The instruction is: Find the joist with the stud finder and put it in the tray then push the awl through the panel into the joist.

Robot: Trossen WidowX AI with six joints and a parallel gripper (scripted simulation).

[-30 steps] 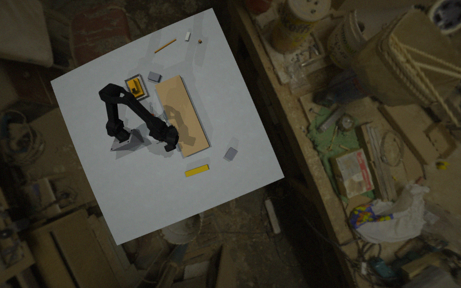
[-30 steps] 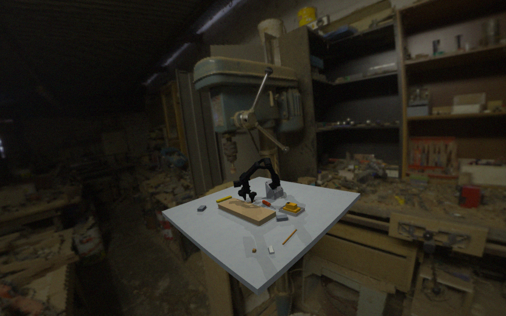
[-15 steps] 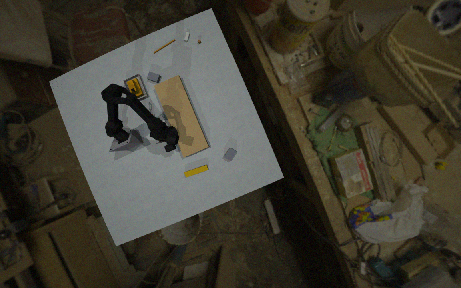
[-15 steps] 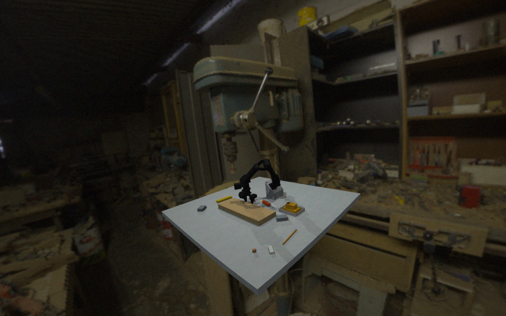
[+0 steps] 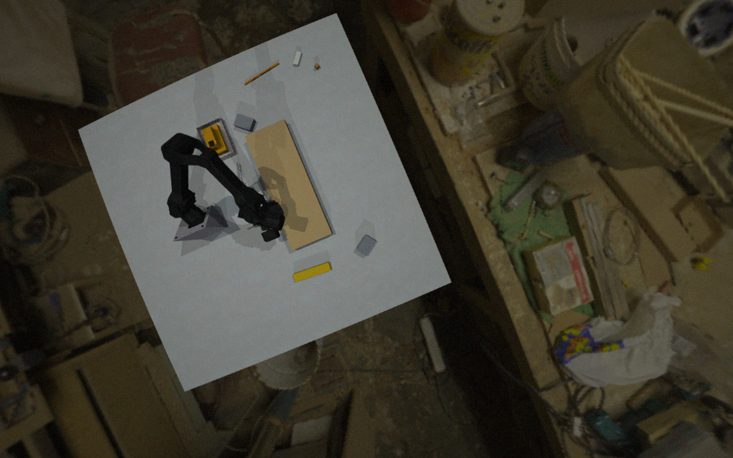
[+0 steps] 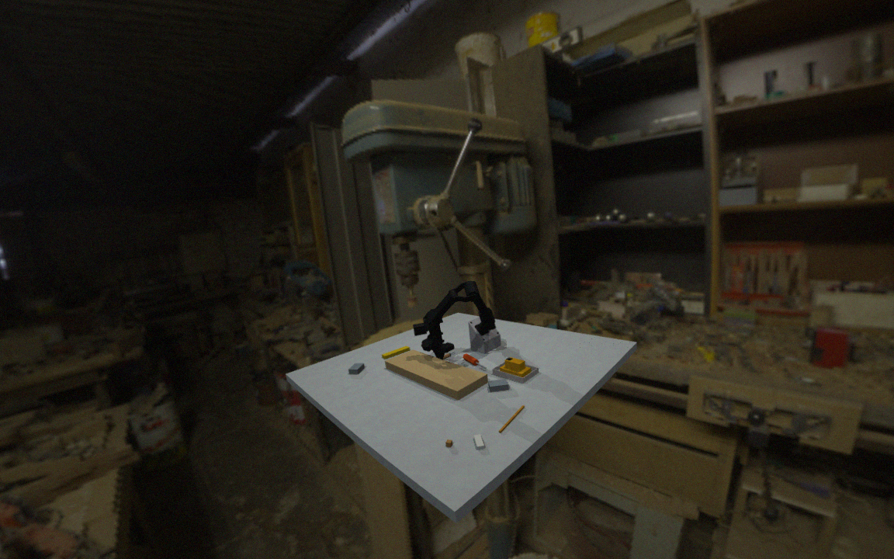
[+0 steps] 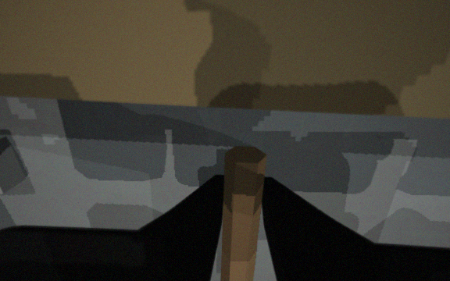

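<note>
My gripper tip is now 6 cm past the awl. Round my gripper tip: tray (9 cm behind, 41 cm to the left, 1 cm above); then yellow bar (8 cm ahead, 28 cm to the right, 1 cm above); then stud finder (9 cm behind, 39 cm to the left, 5 cm above).
</note>
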